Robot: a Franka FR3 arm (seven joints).
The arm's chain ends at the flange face. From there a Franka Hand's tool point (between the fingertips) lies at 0.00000 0.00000 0.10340 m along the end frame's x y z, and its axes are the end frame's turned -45 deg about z.
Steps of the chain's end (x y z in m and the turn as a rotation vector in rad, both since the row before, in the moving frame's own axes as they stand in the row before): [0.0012 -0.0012 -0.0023 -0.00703 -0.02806 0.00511]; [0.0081 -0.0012 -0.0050 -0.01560 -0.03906 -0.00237]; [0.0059 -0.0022 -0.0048 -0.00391 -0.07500 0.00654]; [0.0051 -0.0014 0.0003 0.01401 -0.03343 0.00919]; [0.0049 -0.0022 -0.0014 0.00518 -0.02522 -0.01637]
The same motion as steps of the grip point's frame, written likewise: [-0.0009 -0.0015 -0.0023 0.01487 -0.02481 0.00511]; [0.0026 0.0032 -0.0051 0.01659 -0.03865 -0.00237]; [0.0000 -0.0026 -0.0051 0.05027 -0.05580 0.00654]; [0.0032 -0.0009 0.0002 0.03355 -0.01373 0.00919]; [0.0035 -0.0003 -0.0014 0.02150 -0.01417 -0.01637]
